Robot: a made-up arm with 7 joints. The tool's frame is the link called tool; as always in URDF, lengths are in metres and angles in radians. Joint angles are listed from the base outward.
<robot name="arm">
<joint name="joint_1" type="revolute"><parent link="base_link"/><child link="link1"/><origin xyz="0 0 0.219"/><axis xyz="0 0 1"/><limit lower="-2.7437" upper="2.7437"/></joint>
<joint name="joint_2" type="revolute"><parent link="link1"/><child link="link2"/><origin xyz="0 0 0"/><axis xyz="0 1 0"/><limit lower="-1.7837" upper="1.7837"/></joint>
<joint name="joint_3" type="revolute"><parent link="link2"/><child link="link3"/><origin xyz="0 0 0.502"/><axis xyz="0 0 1"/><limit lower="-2.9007" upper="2.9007"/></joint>
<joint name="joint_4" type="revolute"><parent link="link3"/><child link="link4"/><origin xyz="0.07 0 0"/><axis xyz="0 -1 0"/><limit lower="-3.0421" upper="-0.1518"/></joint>
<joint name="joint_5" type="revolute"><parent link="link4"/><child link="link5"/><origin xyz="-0.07 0 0.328"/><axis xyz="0 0 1"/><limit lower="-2.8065" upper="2.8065"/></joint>
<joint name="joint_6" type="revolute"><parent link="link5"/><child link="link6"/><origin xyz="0 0 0"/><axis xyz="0 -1 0"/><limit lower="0.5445" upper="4.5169"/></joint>
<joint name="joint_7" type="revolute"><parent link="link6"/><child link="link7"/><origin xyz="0.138 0 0"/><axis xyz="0 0 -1"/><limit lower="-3.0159" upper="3.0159"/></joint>
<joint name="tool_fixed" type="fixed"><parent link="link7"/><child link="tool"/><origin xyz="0 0 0" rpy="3.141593 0 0"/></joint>
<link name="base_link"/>
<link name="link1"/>
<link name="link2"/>
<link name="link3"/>
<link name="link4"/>
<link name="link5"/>
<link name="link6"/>
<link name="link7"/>
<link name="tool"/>
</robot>
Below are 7 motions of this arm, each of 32 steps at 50 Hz.
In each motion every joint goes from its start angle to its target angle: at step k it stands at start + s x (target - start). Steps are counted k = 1, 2, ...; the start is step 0. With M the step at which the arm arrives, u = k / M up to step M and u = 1 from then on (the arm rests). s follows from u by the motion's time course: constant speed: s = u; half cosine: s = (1 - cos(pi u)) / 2; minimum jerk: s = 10 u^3 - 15 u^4 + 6 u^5.
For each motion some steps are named. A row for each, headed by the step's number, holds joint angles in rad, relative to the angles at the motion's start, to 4 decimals.
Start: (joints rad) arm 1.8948 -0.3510 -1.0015 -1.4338 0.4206 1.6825 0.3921
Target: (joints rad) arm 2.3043 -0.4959 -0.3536 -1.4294 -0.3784 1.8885 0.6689
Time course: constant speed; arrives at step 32
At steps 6, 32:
6: 0.0768 -0.0272 0.1215 0.0008 -0.1498 0.0386 0.0519
32: 0.4095 -0.1449 0.6479 0.0044 -0.7990 0.2060 0.2768

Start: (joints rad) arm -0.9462 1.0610 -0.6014 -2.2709 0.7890 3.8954 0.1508
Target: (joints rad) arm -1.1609 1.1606 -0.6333 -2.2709 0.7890 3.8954 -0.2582
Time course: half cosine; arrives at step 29
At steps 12, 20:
12: -0.0786 0.0365 -0.0117 0.0000 0.0000 0.0000 -0.1498
20: -0.1676 0.0777 -0.0249 0.0000 0.0000 0.0000 -0.3193

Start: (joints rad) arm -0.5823 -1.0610 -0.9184 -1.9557 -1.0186 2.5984 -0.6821
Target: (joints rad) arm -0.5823 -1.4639 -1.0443 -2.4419 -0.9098 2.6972 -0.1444
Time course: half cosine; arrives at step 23
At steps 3, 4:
3: 0.0000 -0.0167 -0.0052 -0.0201 0.0045 0.0041 0.0223
4: 0.0000 -0.0293 -0.0092 -0.0354 0.0079 0.0072 0.0391

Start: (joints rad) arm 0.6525 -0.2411 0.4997 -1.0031 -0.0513 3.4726 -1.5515
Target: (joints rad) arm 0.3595 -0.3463 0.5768 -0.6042 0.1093 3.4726 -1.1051
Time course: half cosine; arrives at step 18
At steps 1, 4, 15, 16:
1: -0.0022 -0.0008 0.0006 0.0030 0.0012 0.0000 0.0034
4: -0.0343 -0.0123 0.0090 0.0467 0.0188 0.0000 0.0522
15: -0.2734 -0.0982 0.0719 0.3722 0.1498 0.0000 0.4165
16: -0.2842 -0.1020 0.0748 0.3869 0.1558 0.0000 0.4329

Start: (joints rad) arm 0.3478 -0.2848 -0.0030 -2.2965 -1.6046 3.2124 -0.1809
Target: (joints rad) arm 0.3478 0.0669 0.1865 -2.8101 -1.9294 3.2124 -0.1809
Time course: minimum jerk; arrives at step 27
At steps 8, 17, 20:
8: 0.0000 0.0556 0.0300 -0.0813 -0.0514 0.0000 0.0000
17: 0.0000 0.2576 0.1388 -0.3762 -0.2379 0.0000 0.0000
20: 0.0000 0.3118 0.1680 -0.4553 -0.2879 0.0000 0.0000

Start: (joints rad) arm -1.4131 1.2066 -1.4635 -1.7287 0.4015 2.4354 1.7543
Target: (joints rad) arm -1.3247 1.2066 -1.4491 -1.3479 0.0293 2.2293 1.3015
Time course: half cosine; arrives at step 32
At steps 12, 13, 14, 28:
12: 0.0273 0.0000 0.0044 0.1175 -0.1149 -0.0636 -0.1398
13: 0.0314 0.0000 0.0051 0.1351 -0.1321 -0.0731 -0.1607
14: 0.0356 0.0000 0.0058 0.1533 -0.1498 -0.0829 -0.1822
28: 0.0850 0.0000 0.0139 0.3663 -0.3580 -0.1983 -0.4356

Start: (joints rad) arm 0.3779 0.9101 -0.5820 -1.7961 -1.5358 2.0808 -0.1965
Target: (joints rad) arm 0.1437 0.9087 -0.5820 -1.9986 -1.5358 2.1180 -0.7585
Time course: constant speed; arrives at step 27
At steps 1, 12, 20, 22, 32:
1: -0.0087 -0.0001 0.0000 -0.0075 0.0000 0.0014 -0.0208
12: -0.1041 -0.0006 0.0000 -0.0900 0.0000 0.0165 -0.2498
20: -0.1735 -0.0010 0.0000 -0.1500 0.0000 0.0276 -0.4163
22: -0.1908 -0.0011 0.0000 -0.1650 0.0000 0.0303 -0.4579
32: -0.2342 -0.0014 0.0000 -0.2025 0.0000 0.0372 -0.5620

